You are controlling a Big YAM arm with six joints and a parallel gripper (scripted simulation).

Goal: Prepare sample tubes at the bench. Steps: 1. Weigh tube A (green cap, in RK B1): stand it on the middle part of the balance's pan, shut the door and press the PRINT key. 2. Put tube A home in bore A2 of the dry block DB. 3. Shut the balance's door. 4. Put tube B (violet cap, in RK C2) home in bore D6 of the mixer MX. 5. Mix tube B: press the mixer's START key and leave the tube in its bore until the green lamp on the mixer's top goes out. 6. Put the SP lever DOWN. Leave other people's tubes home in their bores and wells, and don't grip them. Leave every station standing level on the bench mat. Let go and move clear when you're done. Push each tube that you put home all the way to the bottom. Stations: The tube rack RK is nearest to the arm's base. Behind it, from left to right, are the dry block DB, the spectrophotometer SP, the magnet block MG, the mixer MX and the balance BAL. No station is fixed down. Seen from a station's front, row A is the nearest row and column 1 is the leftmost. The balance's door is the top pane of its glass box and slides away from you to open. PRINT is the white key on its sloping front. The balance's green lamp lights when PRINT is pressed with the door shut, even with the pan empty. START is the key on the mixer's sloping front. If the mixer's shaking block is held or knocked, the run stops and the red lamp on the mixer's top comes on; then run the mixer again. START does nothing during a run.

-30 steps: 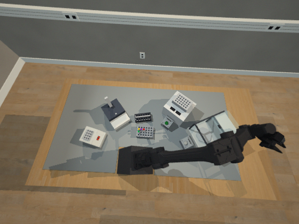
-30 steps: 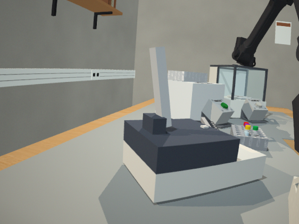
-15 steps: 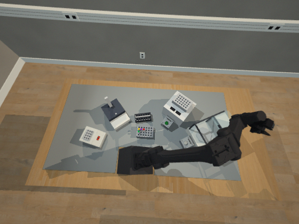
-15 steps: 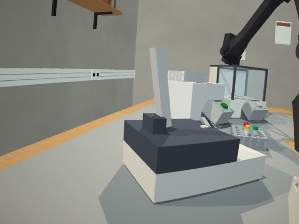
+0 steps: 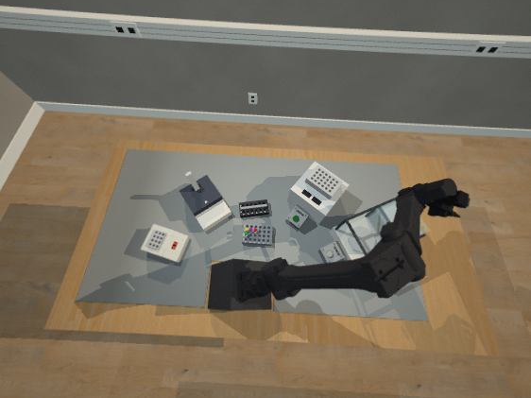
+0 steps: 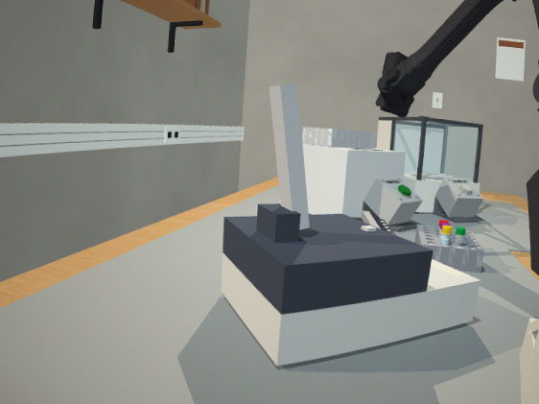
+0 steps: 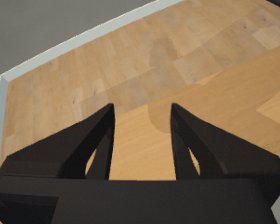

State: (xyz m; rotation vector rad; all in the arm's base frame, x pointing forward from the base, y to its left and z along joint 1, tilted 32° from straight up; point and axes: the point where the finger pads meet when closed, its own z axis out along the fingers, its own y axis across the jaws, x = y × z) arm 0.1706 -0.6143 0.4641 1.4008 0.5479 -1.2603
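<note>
The violet-capped tube B is 760 mm to the left of my hand, 210 mm below it and 60 mm ahead of it. Also, from my hand: eight-sided pan (310 mm to the left, 160 mm below, 40 mm behind); then print key (450 mm to the left, 170 mm below, 80 mm behind); then balance door (220 mm to the left, 30 mm below, 10 mm behind).
</note>
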